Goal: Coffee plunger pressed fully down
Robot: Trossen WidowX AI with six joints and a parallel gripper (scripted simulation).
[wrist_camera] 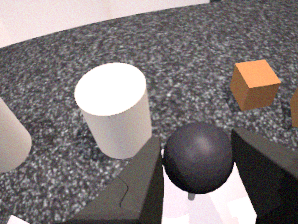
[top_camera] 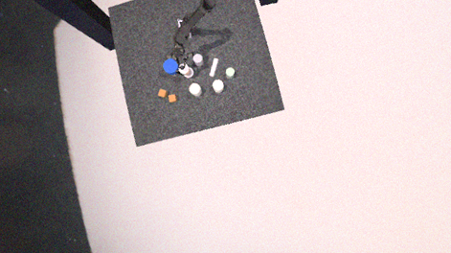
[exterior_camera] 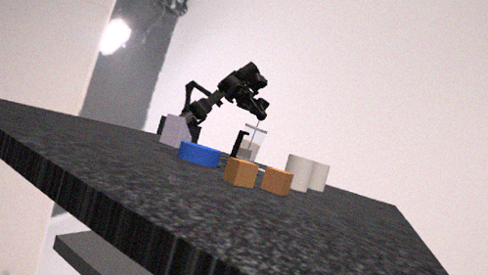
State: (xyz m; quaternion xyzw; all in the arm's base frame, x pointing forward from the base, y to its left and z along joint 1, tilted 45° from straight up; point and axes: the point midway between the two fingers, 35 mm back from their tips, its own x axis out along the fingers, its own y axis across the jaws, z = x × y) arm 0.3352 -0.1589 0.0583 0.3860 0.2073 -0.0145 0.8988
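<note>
Right now my gripper tip is 20 mm past the coffee press, 10 mm to the left of it and 90 mm above it. The rest, counted from my gripper tip: pale green cylinder: 80 mm ahead, 340 mm to the left, 150 mm below; white bar: 20 mm behind, 230 mm to the left, 180 mm below.
</note>
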